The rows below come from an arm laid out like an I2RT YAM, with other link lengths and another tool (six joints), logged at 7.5 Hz.
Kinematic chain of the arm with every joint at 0, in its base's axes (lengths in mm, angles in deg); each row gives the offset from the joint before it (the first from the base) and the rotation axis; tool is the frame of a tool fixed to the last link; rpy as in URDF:
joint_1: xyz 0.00 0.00 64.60 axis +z
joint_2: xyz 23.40 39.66 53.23 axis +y
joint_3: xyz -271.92 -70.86 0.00 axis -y
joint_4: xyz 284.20 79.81 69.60 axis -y
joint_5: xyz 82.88 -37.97 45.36 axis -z
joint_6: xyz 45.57 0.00 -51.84 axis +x
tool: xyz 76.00 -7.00 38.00 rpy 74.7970 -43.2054 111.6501
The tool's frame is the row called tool.
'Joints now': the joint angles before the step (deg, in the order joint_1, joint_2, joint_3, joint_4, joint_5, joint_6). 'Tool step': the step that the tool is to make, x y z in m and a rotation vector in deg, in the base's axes. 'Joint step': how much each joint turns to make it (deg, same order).
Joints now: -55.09 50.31 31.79 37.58 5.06 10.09
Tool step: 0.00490 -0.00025 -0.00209 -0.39 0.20 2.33
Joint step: -0.20 0.79 -0.24 1.20 -2.51 0.46
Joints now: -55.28 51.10 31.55 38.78 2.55 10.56
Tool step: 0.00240 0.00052 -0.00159 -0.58 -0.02 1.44
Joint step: -0.18 0.48 -0.44 1.40 -1.63 0.24
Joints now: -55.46 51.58 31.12 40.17 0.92 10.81
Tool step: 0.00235 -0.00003 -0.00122 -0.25 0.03 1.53
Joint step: -0.26 0.44 -0.18 0.81 -1.74 0.45
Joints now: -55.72 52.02 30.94 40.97 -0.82 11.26
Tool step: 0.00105 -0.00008 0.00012 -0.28 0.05 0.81
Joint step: -0.22 0.26 0.00 0.47 -1.04 0.17
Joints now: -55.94 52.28 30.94 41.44 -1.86 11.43
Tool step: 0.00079 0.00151 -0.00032 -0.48 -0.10 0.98
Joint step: -0.12 0.01 -0.35 0.83 -1.10 0.21
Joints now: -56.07 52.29 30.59 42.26 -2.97 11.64
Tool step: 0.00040 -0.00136 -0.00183 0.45 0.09 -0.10
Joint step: 0.00 0.21 0.00 -0.20 0.15 0.13
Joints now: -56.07 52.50 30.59 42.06 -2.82 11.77
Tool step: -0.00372 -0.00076 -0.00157 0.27 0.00 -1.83
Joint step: -0.01 -0.42 -0.34 -0.32 1.76 -0.48
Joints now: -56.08 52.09 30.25 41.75 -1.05 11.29
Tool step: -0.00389 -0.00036 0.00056 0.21 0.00 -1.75
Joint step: -0.04 -0.57 -0.02 -0.74 1.65 -0.47
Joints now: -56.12 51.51 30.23 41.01 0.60 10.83
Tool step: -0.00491 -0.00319 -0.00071 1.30 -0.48 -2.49
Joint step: 0.01 -0.28 0.33 -1.43 2.73 0.23
